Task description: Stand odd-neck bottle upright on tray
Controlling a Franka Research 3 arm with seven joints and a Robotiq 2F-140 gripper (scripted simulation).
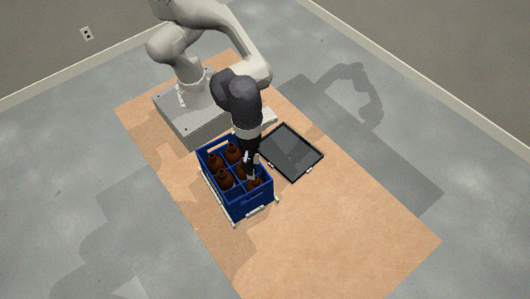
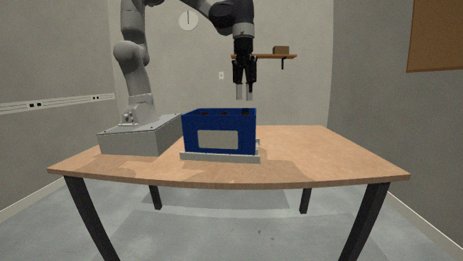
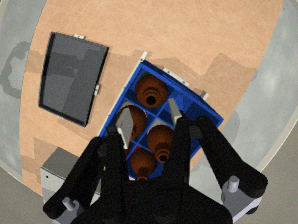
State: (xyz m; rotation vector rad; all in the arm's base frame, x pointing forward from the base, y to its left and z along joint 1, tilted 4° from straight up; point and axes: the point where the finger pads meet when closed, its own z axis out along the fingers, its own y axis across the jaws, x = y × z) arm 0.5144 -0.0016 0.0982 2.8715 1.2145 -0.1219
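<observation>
Right now my hand is 9 cm past the blue crate, 4 cm to the left of it and 16 cm above it. The rest, counted from my hand: bottle (17 cm behind, 9 cm to the right, 16 cm below); then dark grey tray (11 cm behind, 22 cm to the left, 23 cm below).
</observation>
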